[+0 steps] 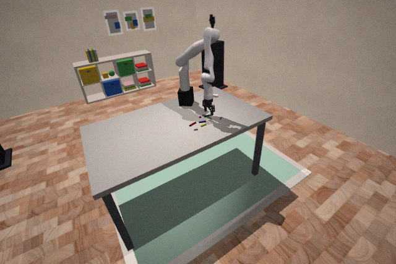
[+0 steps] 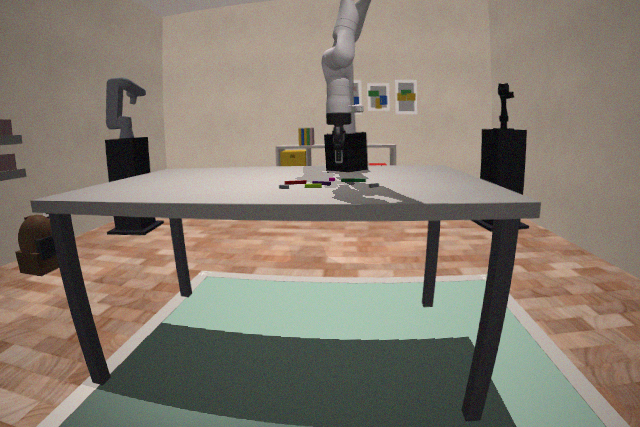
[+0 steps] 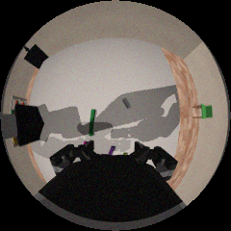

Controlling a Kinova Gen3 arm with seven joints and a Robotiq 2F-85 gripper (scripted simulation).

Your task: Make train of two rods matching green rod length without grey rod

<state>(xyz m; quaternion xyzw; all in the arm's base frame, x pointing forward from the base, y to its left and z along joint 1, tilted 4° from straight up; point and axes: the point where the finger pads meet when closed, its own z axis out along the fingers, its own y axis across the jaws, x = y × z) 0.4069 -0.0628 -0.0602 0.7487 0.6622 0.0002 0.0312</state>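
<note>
Right now my hand is 90 mm past the magenta rod, 20 mm to the left of it and 70 mm above it. Round my hand: green rod: 60 mm behind, 50 mm to the left, 70 mm below; lime rod: 30 mm ahead, 80 mm to the right, 70 mm below; purple rod: 20 mm behind, 60 mm to the right, 70 mm below.
</note>
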